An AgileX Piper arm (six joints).
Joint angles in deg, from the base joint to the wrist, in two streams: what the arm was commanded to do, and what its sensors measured. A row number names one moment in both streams.
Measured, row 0: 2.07 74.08 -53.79 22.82 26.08 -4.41
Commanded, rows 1 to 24: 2.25 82.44 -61.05 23.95 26.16 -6.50; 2.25 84.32 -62.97 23.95 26.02 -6.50; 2.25 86.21 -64.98 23.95 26.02 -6.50; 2.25 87.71 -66.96 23.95 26.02 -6.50; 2.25 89.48 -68.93 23.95 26.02 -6.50; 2.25 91.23 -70.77 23.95 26.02 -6.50; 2.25 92.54 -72.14 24.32 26.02 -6.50; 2.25 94.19 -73.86 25.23 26.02 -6.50; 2.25 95.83 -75.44 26.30 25.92 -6.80; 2.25 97.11 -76.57 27.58 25.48 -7.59; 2.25 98.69 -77.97 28.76 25.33 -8.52; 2.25 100.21 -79.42 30.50 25.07 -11.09; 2.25 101.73 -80.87 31.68 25.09 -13.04; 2.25 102.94 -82.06 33.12 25.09 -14.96; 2.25 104.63 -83.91 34.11 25.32 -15.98; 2.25 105.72 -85.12 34.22 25.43 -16.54; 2.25 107.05 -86.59 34.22 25.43 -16.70; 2.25 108.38 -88.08 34.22 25.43 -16.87; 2.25 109.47 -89.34 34.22 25.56 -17.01; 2.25 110.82 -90.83 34.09 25.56 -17.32; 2.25 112.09 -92.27 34.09 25.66 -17.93; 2.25 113.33 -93.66 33.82 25.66 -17.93; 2.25 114.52 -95.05 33.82 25.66 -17.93; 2.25 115.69 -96.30 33.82 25.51 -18.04
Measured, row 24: 2.24 111.85 -91.54 33.74 25.83 -16.70
